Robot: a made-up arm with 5 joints.
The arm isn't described. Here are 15 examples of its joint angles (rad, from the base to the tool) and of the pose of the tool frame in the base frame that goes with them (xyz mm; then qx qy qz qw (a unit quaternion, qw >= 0)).
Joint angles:
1: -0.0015 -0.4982 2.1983 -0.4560 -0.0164
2: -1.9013 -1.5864 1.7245 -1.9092 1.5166
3: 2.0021 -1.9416 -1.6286 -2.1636 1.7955
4: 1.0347 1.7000 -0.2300 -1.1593 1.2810
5: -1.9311 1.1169 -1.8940 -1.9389 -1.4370
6: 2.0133 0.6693 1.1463 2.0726 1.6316
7: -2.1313 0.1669 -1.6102 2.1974 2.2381
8: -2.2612 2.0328 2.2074 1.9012 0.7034
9: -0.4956 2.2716 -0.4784 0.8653 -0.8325
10: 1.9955 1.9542 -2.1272 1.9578 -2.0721
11: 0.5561 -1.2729 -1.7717 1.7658 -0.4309
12: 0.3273 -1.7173 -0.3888 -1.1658 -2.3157
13: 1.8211 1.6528 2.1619 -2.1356 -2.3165
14: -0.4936 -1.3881 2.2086 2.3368 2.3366
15: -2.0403 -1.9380 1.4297 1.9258 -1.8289
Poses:
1: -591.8 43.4 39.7 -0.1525 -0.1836 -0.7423 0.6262
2: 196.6 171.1 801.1 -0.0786 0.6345 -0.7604 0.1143
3: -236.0 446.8 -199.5 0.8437 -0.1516 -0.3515 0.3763
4: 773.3 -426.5 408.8 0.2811 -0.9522 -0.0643 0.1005
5: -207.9 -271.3 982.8 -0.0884 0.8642 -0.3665 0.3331
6: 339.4 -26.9 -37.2 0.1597 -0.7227 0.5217 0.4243
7: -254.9 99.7 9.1 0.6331 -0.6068 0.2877 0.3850
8: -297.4 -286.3 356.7 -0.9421 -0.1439 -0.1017 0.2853
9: 77.8 172.1 149.6 0.7407 0.5244 0.3525 0.2283
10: -171.7 -6.0 319.9 0.5791 -0.0788 0.1090 0.8041
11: -78.6 146.1 35.6 -0.5111 0.3265 -0.3355 0.7208
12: 780.0 -14.8 -126.3 0.5236 -0.7348 0.2574 0.3459
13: -13.2 114.1 -302.6 0.6791 0.1437 0.2035 0.6905
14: -26.5 -70.2 -43.2 0.4316 -0.1649 0.7487 0.4753
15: -244.9 -156.7 156.3 0.7284 0.1390 0.3787 0.5538
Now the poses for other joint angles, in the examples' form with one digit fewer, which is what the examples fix.
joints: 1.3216 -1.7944 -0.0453 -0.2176 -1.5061
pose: 447 -375 498 -0.185 0.774 -0.605 0.012
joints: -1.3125 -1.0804 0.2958 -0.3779 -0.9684
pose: 117 228 667 -0.628 0.043 0.292 0.720
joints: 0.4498 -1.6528 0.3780 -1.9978 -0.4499
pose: 630 -236 562 -0.450 0.742 0.281 0.410
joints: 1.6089 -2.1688 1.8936 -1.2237 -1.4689
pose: 532 419 534 0.301 -0.428 0.843 0.123
